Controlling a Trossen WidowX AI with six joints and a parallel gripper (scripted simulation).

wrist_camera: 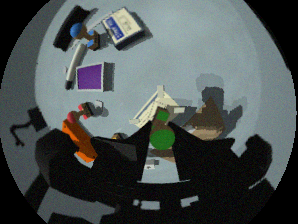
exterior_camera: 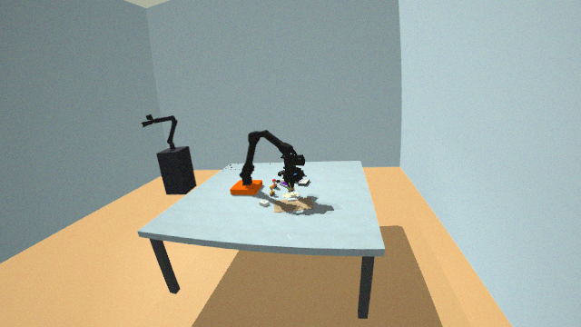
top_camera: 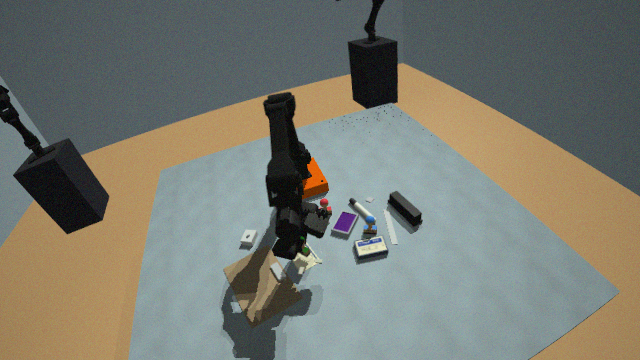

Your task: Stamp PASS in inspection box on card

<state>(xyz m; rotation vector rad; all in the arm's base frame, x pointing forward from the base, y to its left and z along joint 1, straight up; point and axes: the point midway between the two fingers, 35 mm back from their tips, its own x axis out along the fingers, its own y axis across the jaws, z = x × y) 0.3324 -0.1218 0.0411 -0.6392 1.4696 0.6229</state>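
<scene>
The white card is 50 mm below my gripper tip and 10 mm behind it. From my gripper tip the other things lie so: screw (150 mm behind, 70 mm to the right, 40 mm below); then yellow stamp (130 mm behind, 30 mm below, 10 mm to the left); then green stamp (right at my gripper tip).
</scene>
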